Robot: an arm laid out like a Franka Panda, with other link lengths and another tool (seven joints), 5 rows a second.
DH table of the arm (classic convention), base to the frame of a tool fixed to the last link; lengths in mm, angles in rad. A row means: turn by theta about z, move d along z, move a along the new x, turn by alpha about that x. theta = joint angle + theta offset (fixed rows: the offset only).
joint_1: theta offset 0  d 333  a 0  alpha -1.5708
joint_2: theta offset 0  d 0  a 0  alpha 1.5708
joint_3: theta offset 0  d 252.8  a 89.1  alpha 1.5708
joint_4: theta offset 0  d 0  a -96.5  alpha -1.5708
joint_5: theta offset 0  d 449.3  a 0  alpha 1.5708
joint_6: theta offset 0  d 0  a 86.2  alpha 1.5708
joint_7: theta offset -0.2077  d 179  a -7.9  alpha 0.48
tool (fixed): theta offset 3.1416  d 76.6  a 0  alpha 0
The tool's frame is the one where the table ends.
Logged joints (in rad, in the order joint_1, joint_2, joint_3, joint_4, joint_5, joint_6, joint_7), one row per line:
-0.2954 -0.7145 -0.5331 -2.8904 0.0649 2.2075 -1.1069
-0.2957 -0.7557 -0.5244 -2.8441 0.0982 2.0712 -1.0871
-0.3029 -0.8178 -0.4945 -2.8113 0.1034 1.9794 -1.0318
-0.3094 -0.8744 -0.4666 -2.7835 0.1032 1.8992 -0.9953
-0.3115 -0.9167 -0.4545 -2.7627 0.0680 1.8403 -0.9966
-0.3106 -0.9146 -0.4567 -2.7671 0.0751 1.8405 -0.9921
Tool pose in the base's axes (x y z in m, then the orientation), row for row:
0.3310 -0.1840 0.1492 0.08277 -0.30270 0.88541 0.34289
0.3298 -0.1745 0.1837 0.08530 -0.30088 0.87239 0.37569
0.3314 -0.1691 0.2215 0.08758 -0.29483 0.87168 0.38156
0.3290 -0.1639 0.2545 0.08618 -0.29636 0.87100 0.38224
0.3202 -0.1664 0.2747 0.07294 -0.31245 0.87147 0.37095
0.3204 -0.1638 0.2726 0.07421 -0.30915 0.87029 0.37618
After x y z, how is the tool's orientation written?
As a quaternion, w x y z.
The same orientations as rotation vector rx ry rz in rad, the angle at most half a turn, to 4 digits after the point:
-0.9039 2.6439 1.0239
-0.8971 2.6011 1.1202
-0.8779 2.5955 1.1361
-0.8832 2.5957 1.1391
-0.9385 2.6175 1.1142
-0.9279 2.6120 1.1290

